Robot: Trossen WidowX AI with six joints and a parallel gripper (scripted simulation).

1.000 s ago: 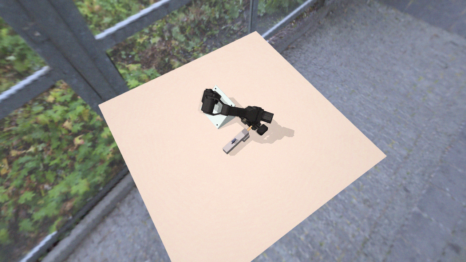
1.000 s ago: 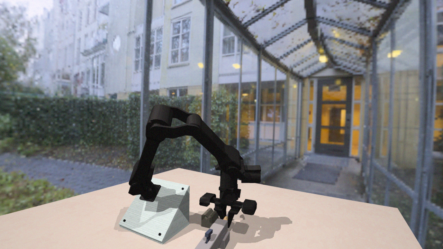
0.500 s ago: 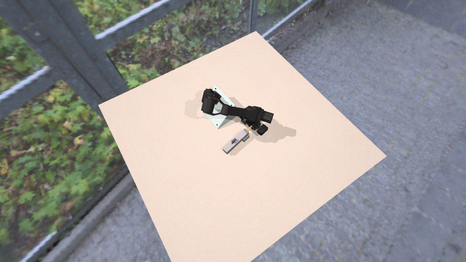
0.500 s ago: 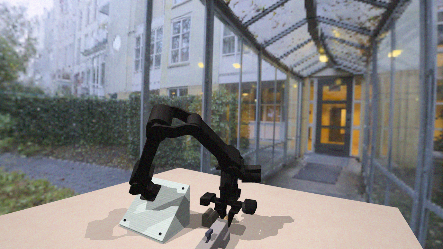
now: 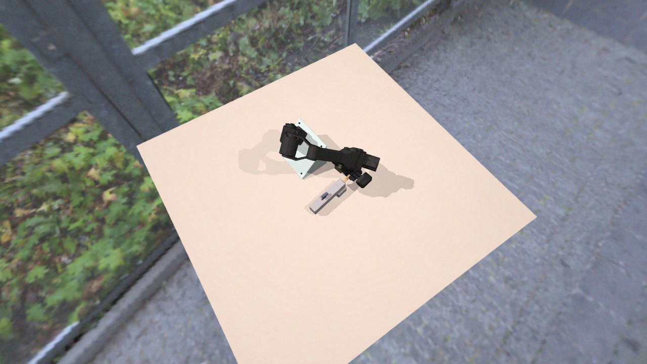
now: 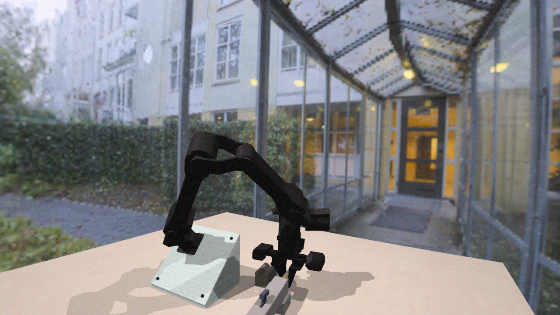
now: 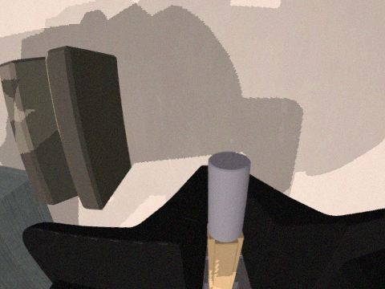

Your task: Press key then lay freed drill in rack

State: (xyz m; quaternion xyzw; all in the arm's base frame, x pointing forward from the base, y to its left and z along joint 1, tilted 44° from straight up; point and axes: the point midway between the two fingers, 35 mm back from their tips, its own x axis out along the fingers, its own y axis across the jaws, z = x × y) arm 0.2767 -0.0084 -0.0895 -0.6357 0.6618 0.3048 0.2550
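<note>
My gripper tip is 40 mm to the left of the drill and 30 mm below it. Also, from my gripper tip: dark blue key (10 mm ahead, 160 mm to the right, 40 mm above); rack (70 mm behind, 30 mm to the left).
</note>
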